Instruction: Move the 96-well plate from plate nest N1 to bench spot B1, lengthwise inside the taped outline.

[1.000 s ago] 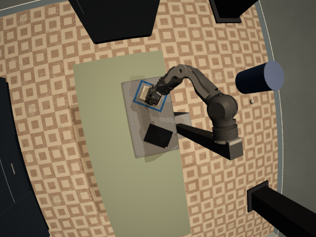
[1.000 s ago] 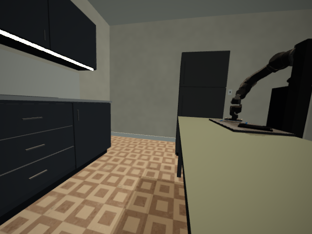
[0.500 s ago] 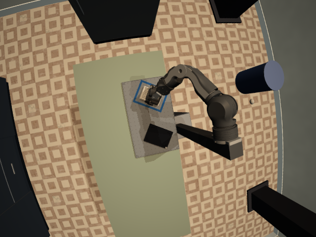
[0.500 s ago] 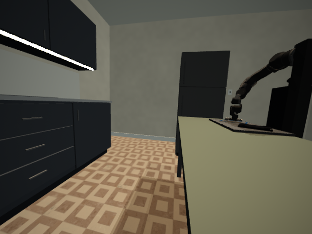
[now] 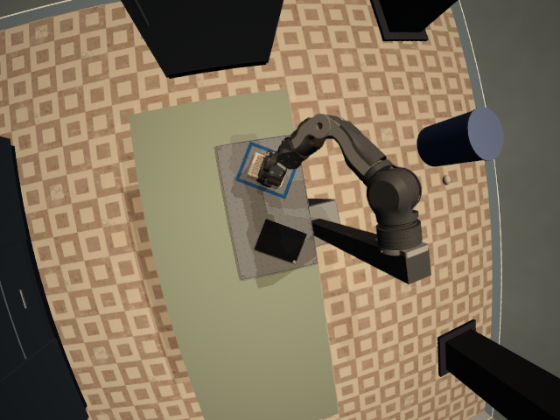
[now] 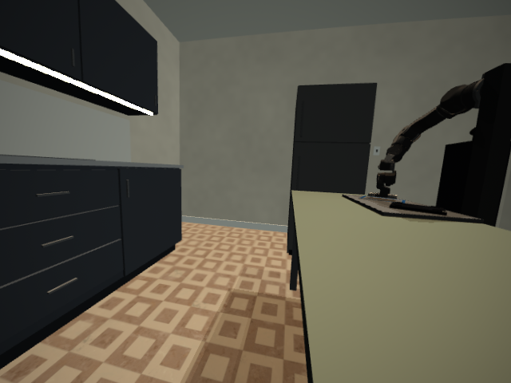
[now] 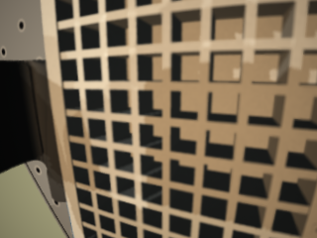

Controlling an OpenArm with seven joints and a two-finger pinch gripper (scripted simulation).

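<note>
Right now the cream 96-well plate is right at my hand. The rest, counted from my hand: black plate nest N1: 1 cm ahead, 26 cm to the left, 1 cm below.
</note>
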